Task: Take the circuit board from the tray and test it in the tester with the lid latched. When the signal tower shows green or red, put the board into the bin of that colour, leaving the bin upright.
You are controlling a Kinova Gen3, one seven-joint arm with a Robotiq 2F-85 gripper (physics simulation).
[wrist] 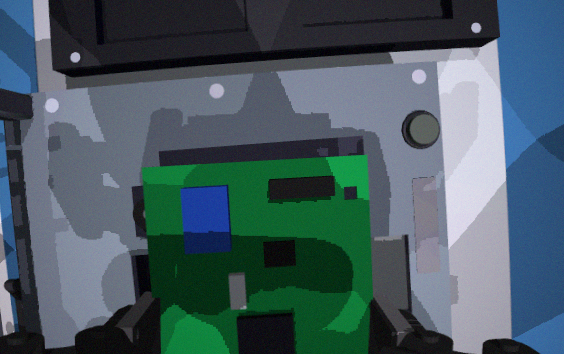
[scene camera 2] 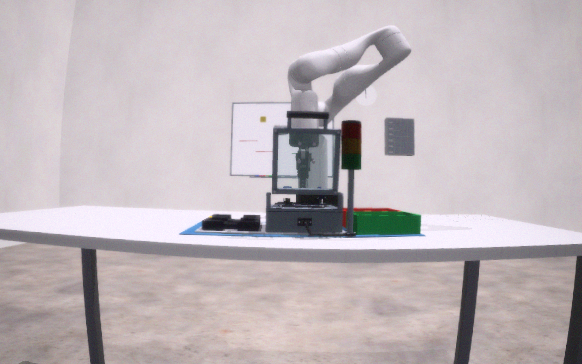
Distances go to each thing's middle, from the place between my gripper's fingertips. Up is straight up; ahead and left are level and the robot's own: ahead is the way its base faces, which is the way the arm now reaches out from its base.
Labels:
I see the green circuit board (wrist: 270,249) 1 cm above my hand. Round my hand: clear tester lid (scene camera 2: 305,161): 12 cm ahead, 9 cm above, 2 cm to the left; dark nest (wrist: 343,146): 2 cm below; green bin (scene camera 2: 364,222): 20 cm to the left, 7 cm below.

